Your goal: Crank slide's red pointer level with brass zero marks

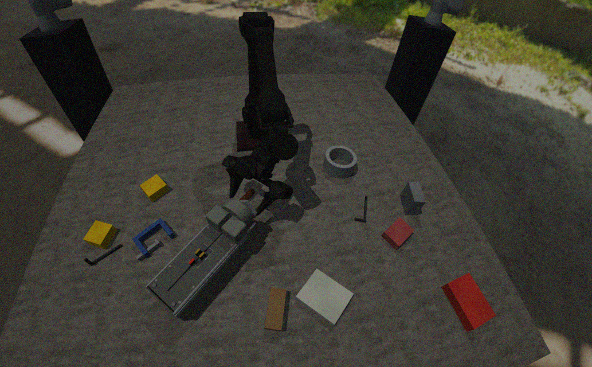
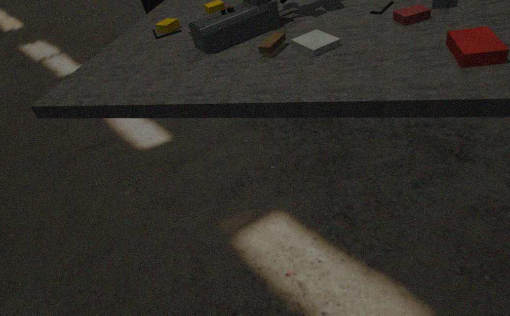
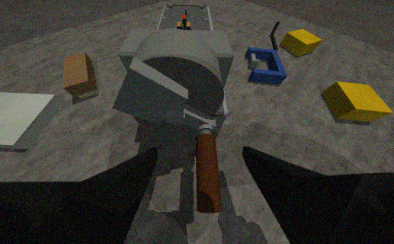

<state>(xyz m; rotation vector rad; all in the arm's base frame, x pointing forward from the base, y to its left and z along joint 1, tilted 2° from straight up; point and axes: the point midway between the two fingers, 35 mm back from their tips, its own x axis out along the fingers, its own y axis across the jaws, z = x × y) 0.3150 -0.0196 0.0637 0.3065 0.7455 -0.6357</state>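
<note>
My gripper tip is now 20 mm past the brown crank handle, 10 mm to the right of it and 20 mm below it. Round my gripper tip: white plate (230 mm ahead, 180 mm to the left, 40 mm below); red pointer (160 mm ahead, 110 mm to the right, 30 mm above); brown block (250 mm ahead, 70 mm to the left, 40 mm below).
</note>
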